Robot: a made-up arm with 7 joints. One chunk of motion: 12 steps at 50 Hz.
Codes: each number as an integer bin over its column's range. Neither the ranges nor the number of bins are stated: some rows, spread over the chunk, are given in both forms.
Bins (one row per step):
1: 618 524 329 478 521 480
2: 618 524 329 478 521 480
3: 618 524 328 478 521 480
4: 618 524 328 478 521 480
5: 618 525 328 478 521 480
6: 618 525 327 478 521 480
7: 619 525 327 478 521 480
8: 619 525 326 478 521 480
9: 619 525 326 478 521 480
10: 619 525 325 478 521 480
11: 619 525 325 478 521 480
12: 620 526 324 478 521 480
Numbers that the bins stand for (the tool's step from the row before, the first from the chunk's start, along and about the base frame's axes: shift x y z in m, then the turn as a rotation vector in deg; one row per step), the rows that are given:
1: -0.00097 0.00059 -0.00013 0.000 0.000 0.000
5: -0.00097 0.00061 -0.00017 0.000 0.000 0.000
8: -0.00093 0.00061 -0.00023 0.000 0.000 0.000
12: -0.00090 0.00064 -0.00030 0.000 0.000 0.000
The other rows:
2: -0.00097 0.00059 -0.00013 0.000 0.000 0.000
3: -0.00097 0.00059 -0.00017 0.000 0.000 0.000
4: -0.00097 0.00059 -0.00017 0.000 0.000 0.000
6: -0.00097 0.00061 -0.00020 0.000 0.000 0.000
7: -0.00093 0.00061 -0.00020 0.000 0.000 0.000
9: -0.00093 0.00061 -0.00023 0.000 0.000 0.000
10: -0.00093 0.00061 -0.00026 0.000 0.000 0.000
11: -0.00093 0.00061 -0.00026 0.000 0.000 0.000

